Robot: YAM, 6 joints.
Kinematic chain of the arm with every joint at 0, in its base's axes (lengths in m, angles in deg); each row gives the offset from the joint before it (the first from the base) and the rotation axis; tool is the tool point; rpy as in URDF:
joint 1: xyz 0 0 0.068 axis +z
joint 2: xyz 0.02 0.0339 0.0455 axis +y
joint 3: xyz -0.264 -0.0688 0 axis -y
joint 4: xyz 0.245 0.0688 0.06 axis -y
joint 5: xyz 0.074 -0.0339 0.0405 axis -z
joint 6: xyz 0.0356 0 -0.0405 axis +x
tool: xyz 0 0 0 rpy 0 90 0
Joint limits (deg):
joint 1: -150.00..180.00
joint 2: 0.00..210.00
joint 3: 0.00..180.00
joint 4: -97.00..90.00
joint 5: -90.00..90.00
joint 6: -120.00..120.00
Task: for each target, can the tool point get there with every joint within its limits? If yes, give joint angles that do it. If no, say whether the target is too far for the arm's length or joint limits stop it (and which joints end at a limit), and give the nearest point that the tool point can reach.
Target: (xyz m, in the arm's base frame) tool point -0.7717 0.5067 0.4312
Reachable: no: too far | nearest point -0.5102 0.3350 0.3212 | short by 0.332 m
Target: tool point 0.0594 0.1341 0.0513
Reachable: yes | joints 59.79 91.47 16.79 -17.30 -26.99 87.20
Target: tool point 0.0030 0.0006 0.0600
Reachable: yes | joints -47.77 183.73 19.87 -70.88 -4.23 -70.06
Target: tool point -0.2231 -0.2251 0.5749
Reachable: yes | joints 41.61 27.89 125.24 -0.65 34.49 -77.21
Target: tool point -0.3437 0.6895 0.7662
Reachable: no: too far | nearest point -0.2196 0.4405 0.5242 | short by 0.369 m
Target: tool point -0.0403 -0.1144 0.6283
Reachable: yes | joints 63.92 49.09 136.71 -48.03 23.30 -9.74
